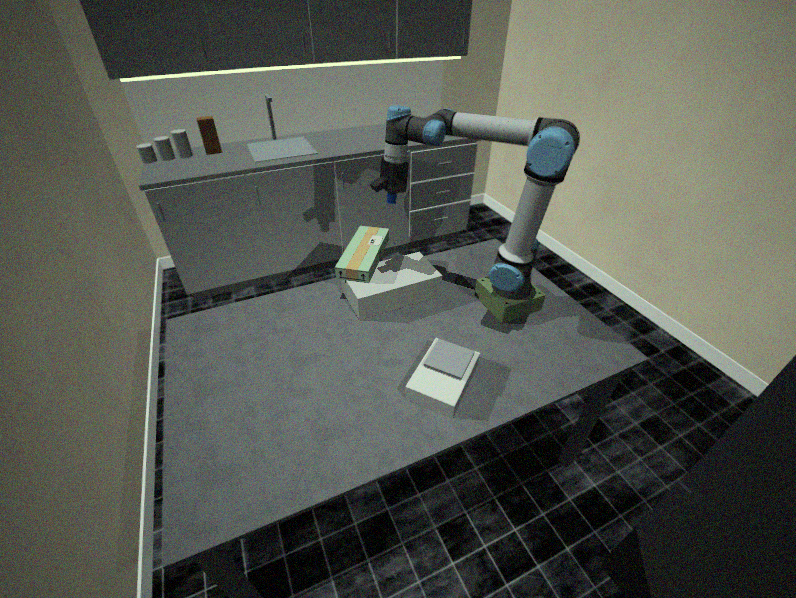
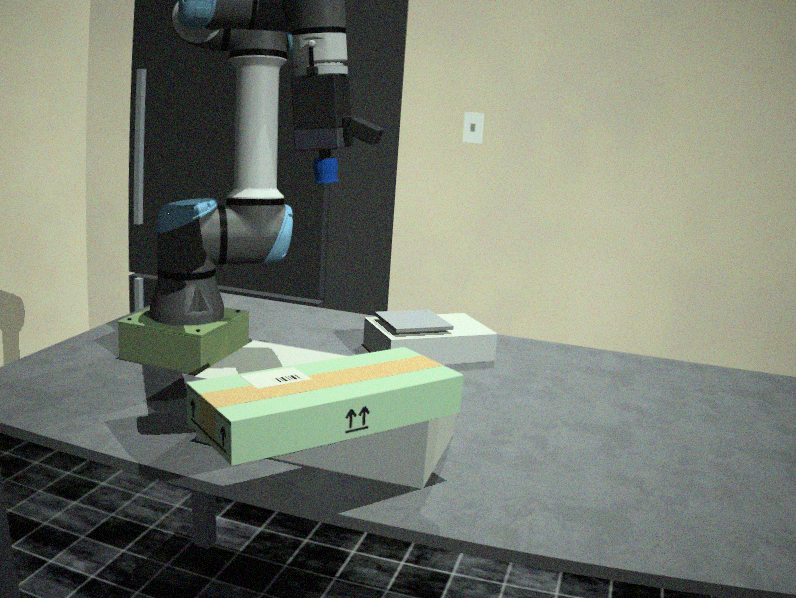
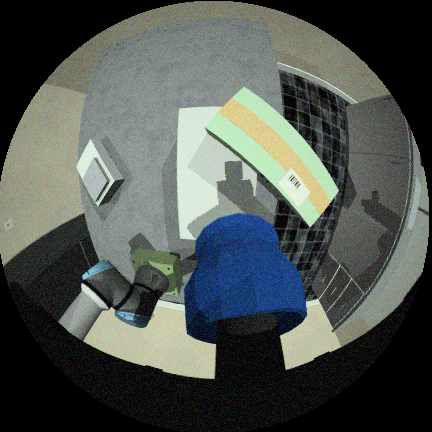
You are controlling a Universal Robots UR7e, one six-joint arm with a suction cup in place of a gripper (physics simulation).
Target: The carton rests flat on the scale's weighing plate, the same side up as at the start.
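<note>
White block (image 2: 407,455), also in image 1 (image 1: 399,282) and image 3 (image 3: 212,181). Scale (image 2: 457,338), also in image 1 (image 1: 439,382) and image 3 (image 3: 101,177). My suction cup (image 3: 240,270), visible.
</note>
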